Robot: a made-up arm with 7 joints. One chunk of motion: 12 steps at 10 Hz.
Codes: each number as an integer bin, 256 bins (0 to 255) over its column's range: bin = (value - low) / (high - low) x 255, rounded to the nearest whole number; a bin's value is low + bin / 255 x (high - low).
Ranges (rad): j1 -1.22..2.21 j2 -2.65..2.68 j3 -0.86..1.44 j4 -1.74..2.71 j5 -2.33..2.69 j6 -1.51..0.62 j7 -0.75..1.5
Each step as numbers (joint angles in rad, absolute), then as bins.
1 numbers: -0.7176 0.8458 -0.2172 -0.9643 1.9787 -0.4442 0.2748
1 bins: 37 167 71 44 219 128 116
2 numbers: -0.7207 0.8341 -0.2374 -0.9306 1.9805 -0.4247 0.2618
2 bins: 37 167 69 46 219 130 115
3 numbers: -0.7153 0.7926 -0.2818 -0.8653 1.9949 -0.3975 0.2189
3 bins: 38 165 64 50 220 133 110
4 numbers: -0.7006 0.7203 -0.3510 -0.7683 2.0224 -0.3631 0.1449
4 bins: 39 161 56 56 221 137 101
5 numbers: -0.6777 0.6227 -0.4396 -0.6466 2.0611 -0.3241 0.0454
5 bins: 40 157 47 63 223 142 90
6 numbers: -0.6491 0.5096 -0.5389 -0.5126 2.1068 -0.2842 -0.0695
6 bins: 42 151 36 70 225 147 77
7 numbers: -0.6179 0.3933 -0.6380 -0.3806 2.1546 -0.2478 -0.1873
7 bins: 45 146 25 78 228 151 64
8 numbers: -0.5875 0.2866 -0.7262 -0.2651 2.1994 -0.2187 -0.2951
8 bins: 47 140 15 85 230 155 52
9 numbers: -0.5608 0.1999 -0.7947 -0.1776 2.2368 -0.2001 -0.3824
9 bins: 49 136 7 90 232 157 42
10 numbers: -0.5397 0.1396 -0.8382 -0.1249 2.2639 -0.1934 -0.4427
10 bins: 51 133 2 93 233 158 35
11 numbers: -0.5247 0.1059 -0.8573 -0.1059 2.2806 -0.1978 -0.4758
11 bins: 52 132 0 94 234 157 31
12 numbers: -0.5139 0.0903 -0.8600 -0.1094 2.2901 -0.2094 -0.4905
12 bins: 52 131 0 93 235 156 29
